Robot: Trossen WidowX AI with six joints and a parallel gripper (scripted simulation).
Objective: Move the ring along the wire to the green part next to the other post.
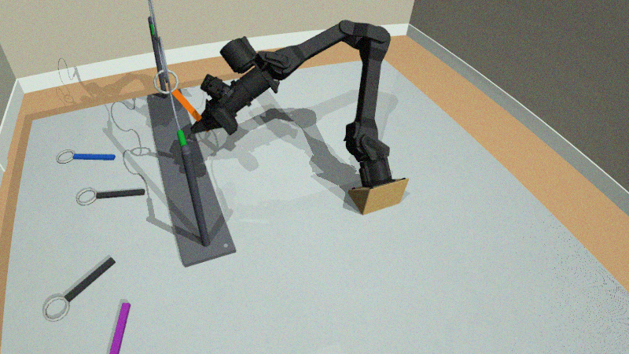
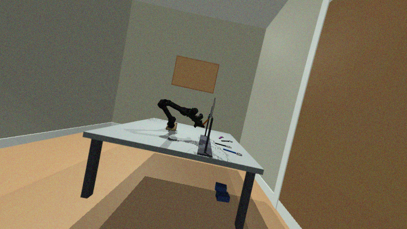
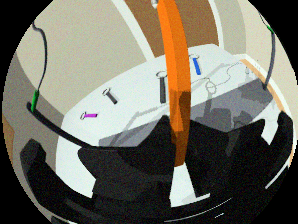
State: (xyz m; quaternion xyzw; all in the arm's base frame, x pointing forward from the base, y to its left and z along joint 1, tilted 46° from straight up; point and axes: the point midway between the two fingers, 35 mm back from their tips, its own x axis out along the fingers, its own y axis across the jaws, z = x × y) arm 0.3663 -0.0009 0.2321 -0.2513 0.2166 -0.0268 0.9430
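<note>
The ring with orange handle lies 20 mm ahead of my gripper tip, 20 mm to the right of it and 80 mm above it. Round my gripper tip: blue-handled ring (330 mm ahead, 140 mm to the right, 140 mm below).
</note>
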